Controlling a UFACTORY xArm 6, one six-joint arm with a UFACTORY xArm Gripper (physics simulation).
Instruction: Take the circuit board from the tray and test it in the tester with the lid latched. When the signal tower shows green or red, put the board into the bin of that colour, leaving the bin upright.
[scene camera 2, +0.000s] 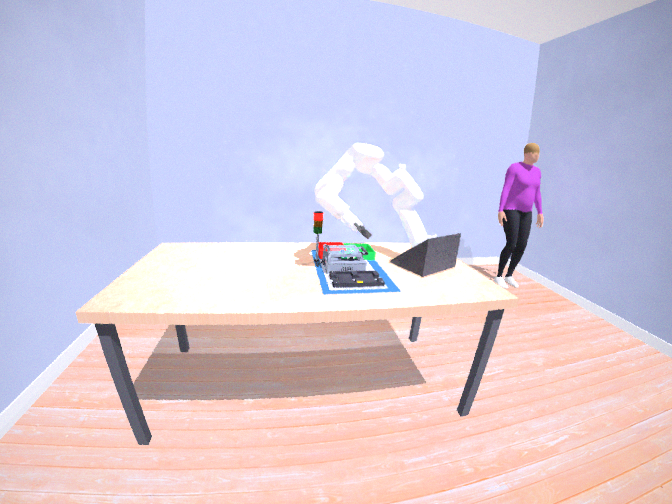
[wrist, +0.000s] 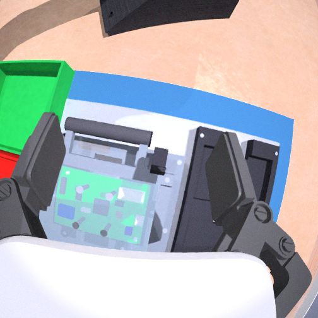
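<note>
The circuit board (wrist: 102, 205) lies inside the grey tester (scene camera 2: 346, 264) (wrist: 170, 200), seen through its clear lid. The lid looks down over the board, its dark handle (wrist: 107, 131) at the upper side in the wrist view; I cannot tell whether it is latched. My gripper (scene camera 2: 369, 235) (wrist: 137, 138) is open and empty above the tester. The black tray (scene camera 2: 356, 282) (wrist: 196, 215) beside the tester shows no board. The signal tower (scene camera 2: 318, 222) has a bright red top section and a darker green one below. The green bin (scene camera 2: 370, 255) (wrist: 69, 92) and red bin (scene camera 2: 324, 251) (wrist: 7, 166) stand upright behind the tester.
A blue-bordered mat (scene camera 2: 360, 291) (wrist: 175, 102) lies under the tester and tray on the wooden table (scene camera 2: 217, 282). A dark wedge-shaped block (scene camera 2: 440, 254) (wrist: 165, 12) stands to the right in the scene view. A person (scene camera 2: 522, 189) stands beyond the table's right side.
</note>
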